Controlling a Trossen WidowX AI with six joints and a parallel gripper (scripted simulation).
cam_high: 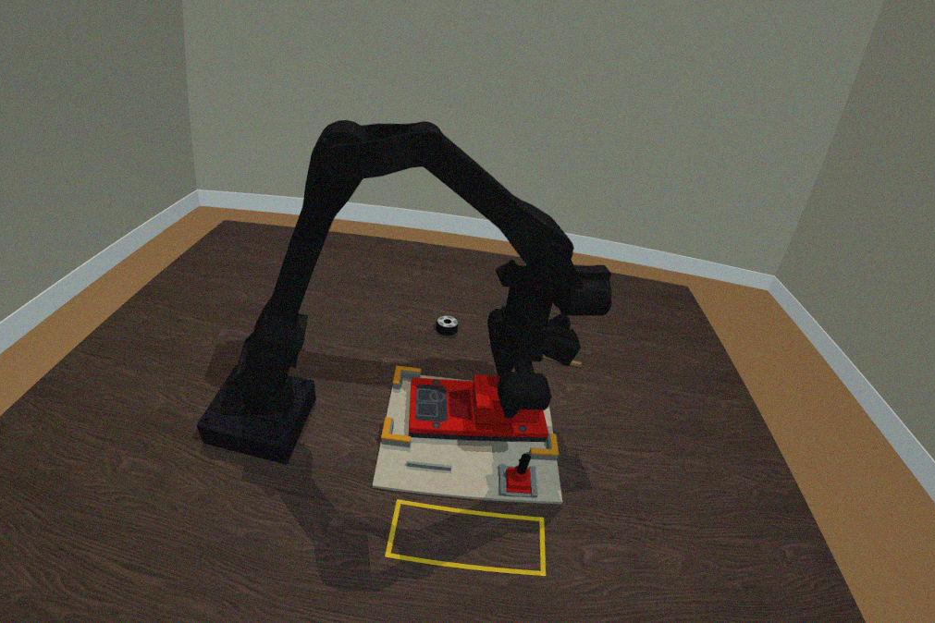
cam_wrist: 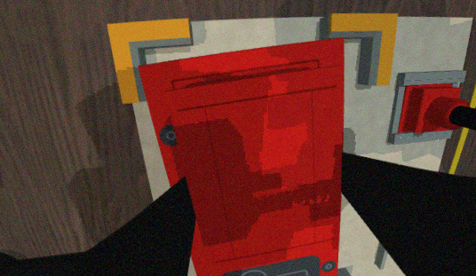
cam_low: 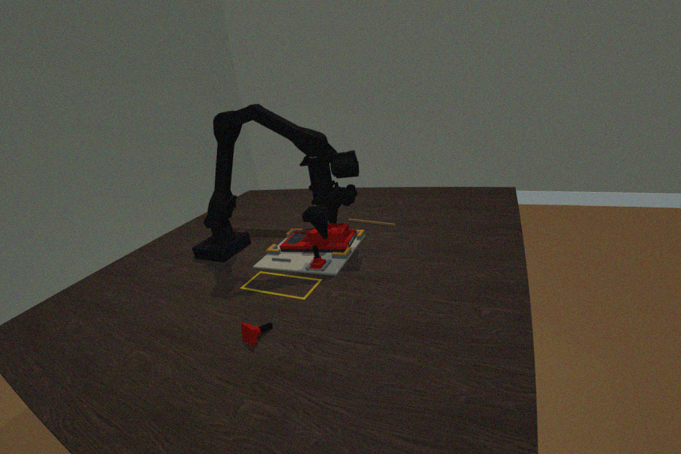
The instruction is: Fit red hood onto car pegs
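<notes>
Right now my gripper tip is 10 mm below the red hood. Round my gripper tip: grey engine block (10 mm below); then thin wooden stick (60 mm ahead, 170 mm to the left, 40 mm below); then pale plate (40 mm behind, 30 mm to the right, 30 mm below).
</notes>
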